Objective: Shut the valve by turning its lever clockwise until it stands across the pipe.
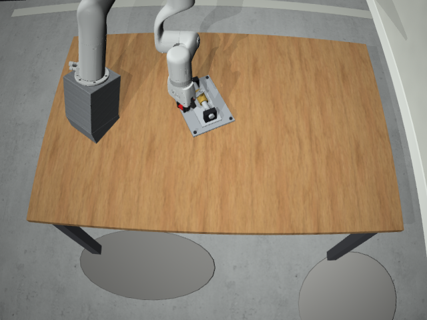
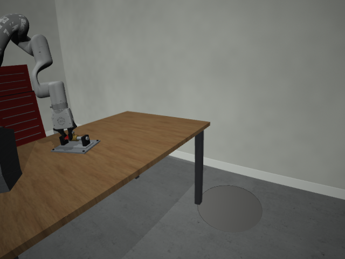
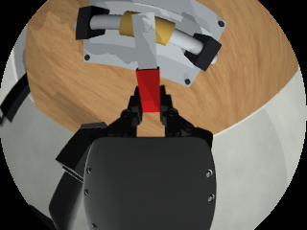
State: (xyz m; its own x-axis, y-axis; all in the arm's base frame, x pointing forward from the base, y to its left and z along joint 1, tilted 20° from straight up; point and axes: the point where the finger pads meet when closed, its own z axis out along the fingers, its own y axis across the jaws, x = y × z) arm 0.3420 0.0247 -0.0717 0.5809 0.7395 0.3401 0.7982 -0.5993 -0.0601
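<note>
Now: hand 30 mm short of the valve lever and 40 mm to the right of it.
</note>
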